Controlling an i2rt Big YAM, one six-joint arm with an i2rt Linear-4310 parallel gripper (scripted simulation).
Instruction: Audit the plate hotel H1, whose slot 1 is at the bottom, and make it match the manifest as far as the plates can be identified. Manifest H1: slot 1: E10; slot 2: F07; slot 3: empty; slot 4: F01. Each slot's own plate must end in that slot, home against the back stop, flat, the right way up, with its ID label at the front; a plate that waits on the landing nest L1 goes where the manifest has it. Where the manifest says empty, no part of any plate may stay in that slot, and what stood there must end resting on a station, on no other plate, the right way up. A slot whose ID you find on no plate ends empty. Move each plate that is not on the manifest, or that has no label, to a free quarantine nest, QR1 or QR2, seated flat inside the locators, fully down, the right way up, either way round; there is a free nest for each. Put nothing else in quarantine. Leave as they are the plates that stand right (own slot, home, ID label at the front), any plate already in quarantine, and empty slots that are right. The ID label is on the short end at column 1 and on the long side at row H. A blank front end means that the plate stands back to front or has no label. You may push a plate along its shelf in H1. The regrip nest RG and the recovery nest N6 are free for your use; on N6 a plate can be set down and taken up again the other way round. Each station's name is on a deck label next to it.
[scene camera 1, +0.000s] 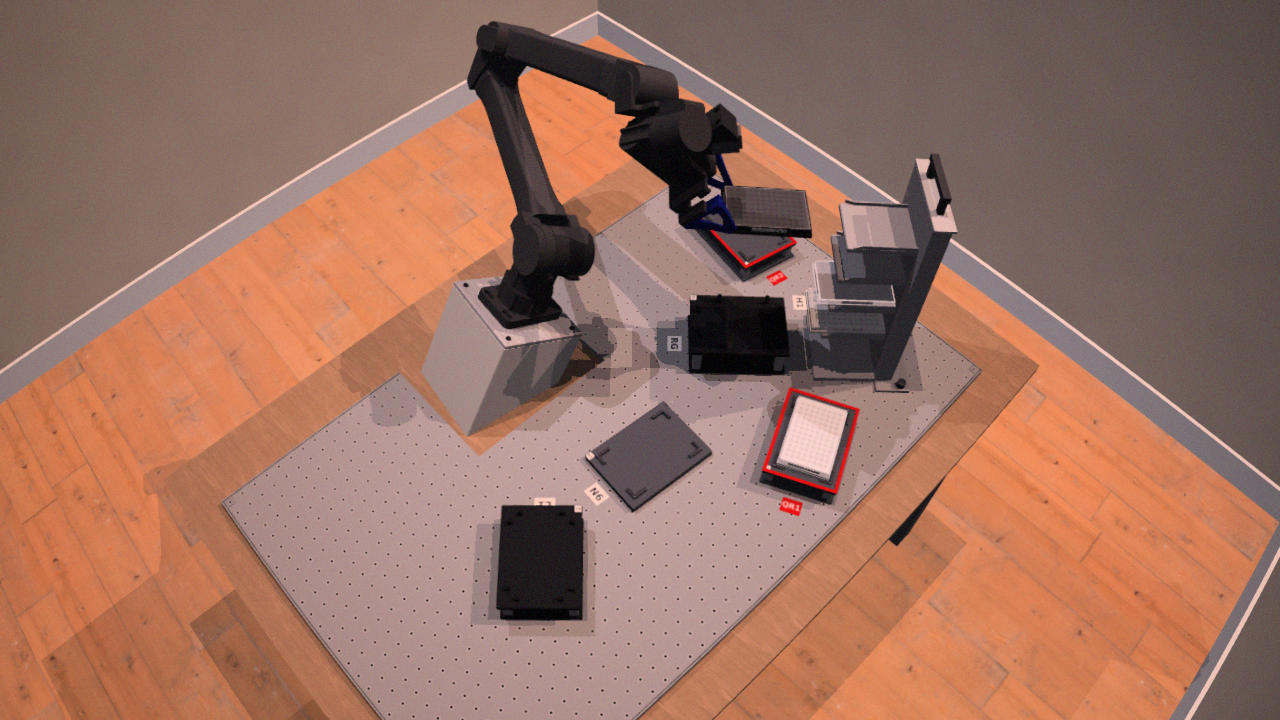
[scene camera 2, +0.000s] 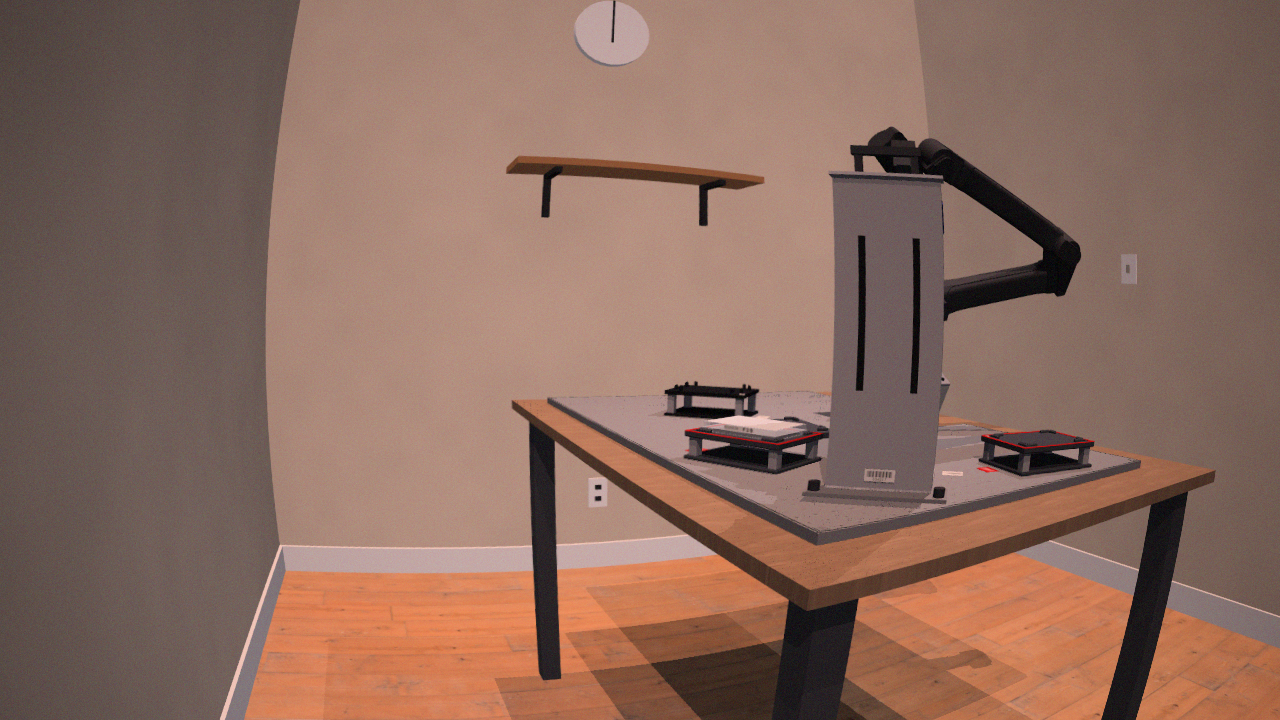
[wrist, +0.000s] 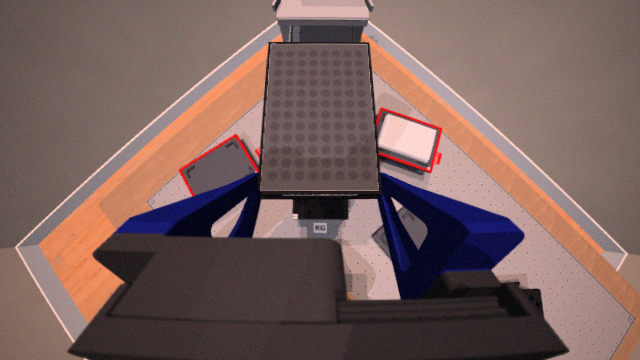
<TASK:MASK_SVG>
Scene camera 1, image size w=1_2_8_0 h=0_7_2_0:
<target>my gripper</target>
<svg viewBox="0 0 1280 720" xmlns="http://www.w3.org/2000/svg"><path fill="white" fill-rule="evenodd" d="M647 168L669 185L669 208L678 214L678 223L685 229L712 230L727 234L737 230L719 194L707 202L701 200L691 207L692 199L697 196L702 199L711 192L708 185L720 190L725 185L733 186L721 154L706 155L707 177L689 189L686 189L662 170L672 157L666 158L654 168ZM702 218L709 214L719 214L727 226ZM716 164L724 182L712 178L717 172Z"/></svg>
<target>black plate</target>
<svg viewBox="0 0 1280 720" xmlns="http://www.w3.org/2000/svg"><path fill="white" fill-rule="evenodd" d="M721 188L721 197L737 227L737 230L731 234L812 238L806 190L725 185L723 189Z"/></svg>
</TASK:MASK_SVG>
